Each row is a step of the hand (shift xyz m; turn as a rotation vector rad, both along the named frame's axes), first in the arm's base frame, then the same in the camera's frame.
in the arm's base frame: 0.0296 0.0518 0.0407 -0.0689 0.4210 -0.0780
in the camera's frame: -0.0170 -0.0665 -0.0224 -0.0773 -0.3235 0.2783
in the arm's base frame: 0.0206 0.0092 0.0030 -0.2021 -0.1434 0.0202
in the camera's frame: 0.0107 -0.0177 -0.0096 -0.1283 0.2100 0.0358
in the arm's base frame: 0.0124 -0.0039 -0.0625 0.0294 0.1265 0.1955
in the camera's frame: 0.0521 0.0105 0.0353 -0.1373 -0.1630 -0.0983
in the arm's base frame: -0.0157 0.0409 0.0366 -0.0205 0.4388 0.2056
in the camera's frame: -0.0440 -0.0364 0.0010 -0.2402 -0.4171 0.0597
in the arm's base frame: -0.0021 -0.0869 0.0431 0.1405 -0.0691 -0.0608
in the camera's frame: -0.0140 0.0685 -0.0673 0.1540 0.0114 -0.0662
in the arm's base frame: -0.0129 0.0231 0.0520 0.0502 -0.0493 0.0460
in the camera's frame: -0.0491 -0.0251 -0.0192 0.0136 0.0121 -0.0821
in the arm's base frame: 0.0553 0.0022 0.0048 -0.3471 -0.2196 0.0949
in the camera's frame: 0.0353 -0.0270 -0.0333 -0.2666 0.3251 0.0309
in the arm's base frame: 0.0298 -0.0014 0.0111 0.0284 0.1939 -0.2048
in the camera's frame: 0.0137 -0.0140 -0.0251 0.1220 -0.1413 0.2133
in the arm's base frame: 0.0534 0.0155 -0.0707 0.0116 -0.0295 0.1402
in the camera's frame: 0.0828 -0.0227 0.0267 -0.0817 -0.0073 -0.1180
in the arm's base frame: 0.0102 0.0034 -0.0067 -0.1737 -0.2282 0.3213
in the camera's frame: 0.0111 -0.0061 0.0005 -0.2972 0.2115 -0.2290
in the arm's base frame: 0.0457 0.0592 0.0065 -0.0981 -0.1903 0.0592
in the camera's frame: 0.0162 -0.0732 -0.0041 -0.0725 0.1978 -0.0704
